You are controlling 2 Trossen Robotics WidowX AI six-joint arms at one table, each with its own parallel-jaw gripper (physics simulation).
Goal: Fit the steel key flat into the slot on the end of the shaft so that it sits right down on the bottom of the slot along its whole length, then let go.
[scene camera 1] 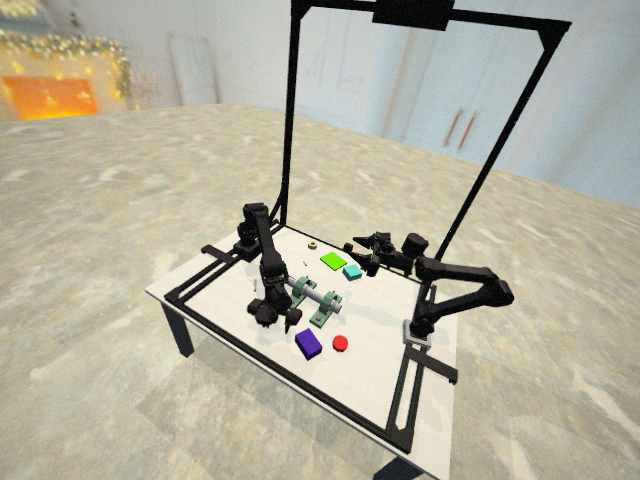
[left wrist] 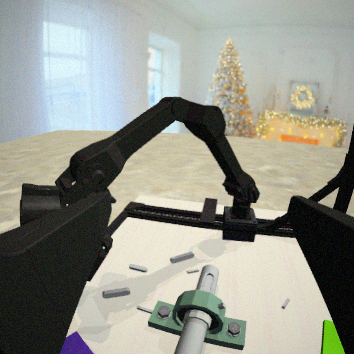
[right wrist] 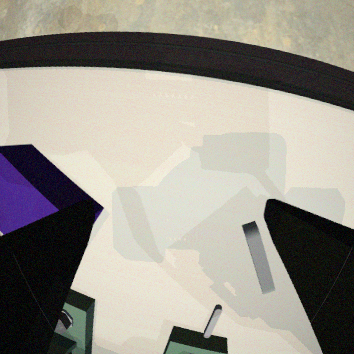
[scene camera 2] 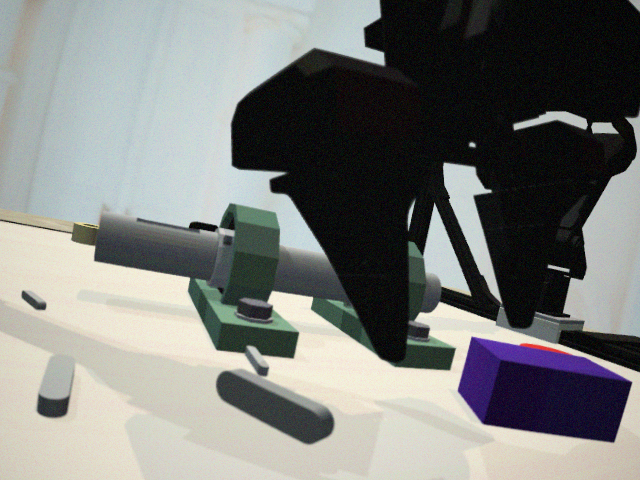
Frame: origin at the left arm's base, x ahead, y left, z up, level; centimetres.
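Where they show: left gripper, fingertip midpoint: (scene camera 1: 350,245) (left wrist: 202,203); right gripper, fingertip midpoint: (scene camera 1: 275,330) (right wrist: 180,208) (scene camera 2: 465,342); left arm's base, origin of the base link: (scene camera 1: 418,331) (scene camera 2: 543,312); right arm's base, origin of the base link: (scene camera 1: 247,243) (left wrist: 239,213).
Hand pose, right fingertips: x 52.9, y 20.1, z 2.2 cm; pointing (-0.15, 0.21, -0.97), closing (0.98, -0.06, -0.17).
Note:
Things, the pixels of their centre, and the offset from my right fingertips. Level surfaces: height alone.
- grey shaft, body centre: (scene camera 2: 282,269) (left wrist: 193,330) (scene camera 1: 308,291) dx -5.6, dy -22.4, dz -0.7 cm
- table, its level: dz -5.6 cm
- larger key, body centre: (scene camera 2: 271,404) (right wrist: 259,259) (left wrist: 115,292) dx +5.2, dy -5.8, dz -4.9 cm
- small key, body centre: (scene camera 2: 256,360) (right wrist: 212,321) dx +1.7, dy -12.8, dz -5.4 cm
- purple block, body centre: (scene camera 2: 540,387) (right wrist: 35,206) (scene camera 1: 308,343) dx -12.5, dy -1.2, dz -3.7 cm
- red disc, body centre: (scene camera 1: 340,344) dx -23.6, dy -5.6, dz -4.4 cm
- green tile, body centre: (left wrist: 345,348) (scene camera 1: 333,260) dx -11.0, dy -51.8, dz -5.2 cm
- teal block, body centre: (scene camera 1: 352,272) dx -22.0, dy -45.4, dz -3.9 cm
- yellow ring, body centre: (scene camera 2: 90,234) (scene camera 1: 312,245) dx +3.0, dy -59.0, dz -4.4 cm
The grey shaft (scene camera 1: 315,294) (scene camera 2: 151,248) (left wrist: 197,326) rests in two green bearing blocks (scene camera 1: 326,307) (scene camera 2: 249,267) (left wrist: 198,309) on the table (scene camera 1: 375,367). Its slot shows on the free end in the left wrist view (left wrist: 209,279). Several grey keys lie loose on the table. One larger key (scene camera 2: 275,405) (right wrist: 258,256) (left wrist: 116,292) lies flat just inside my right gripper's right finger, with a small key (scene camera 2: 257,359) (right wrist: 212,321) beside a block's foot. My right gripper (scene camera 1: 277,320) (scene camera 2: 456,340) (right wrist: 180,208) is open and empty, just above the table. My left gripper (scene camera 1: 362,250) (left wrist: 202,203) is open and empty, far behind the shaft.
A purple block (scene camera 1: 309,343) (scene camera 2: 509,386) (right wrist: 24,189) lies close to my right gripper's other finger. A red disc (scene camera 1: 340,342), a green tile (scene camera 1: 333,260), a teal block (scene camera 1: 352,271) and a yellow ring (scene camera 1: 312,245) lie around. A black rail (right wrist: 175,53) edges the table.

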